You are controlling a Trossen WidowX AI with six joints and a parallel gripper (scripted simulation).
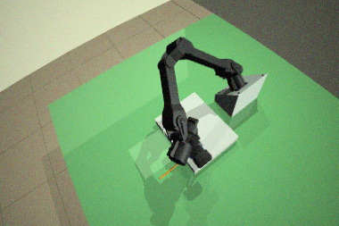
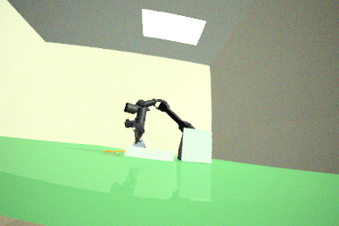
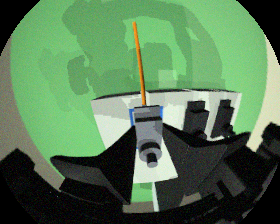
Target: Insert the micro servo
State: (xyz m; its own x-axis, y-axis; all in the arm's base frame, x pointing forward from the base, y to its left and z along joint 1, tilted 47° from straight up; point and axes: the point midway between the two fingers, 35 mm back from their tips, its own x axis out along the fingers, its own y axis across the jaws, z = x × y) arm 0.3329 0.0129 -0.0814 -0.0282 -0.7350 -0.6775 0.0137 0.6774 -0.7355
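The white deck is 12 cm behind my gripper tip, 7 cm to the right of it and 4 cm below it.
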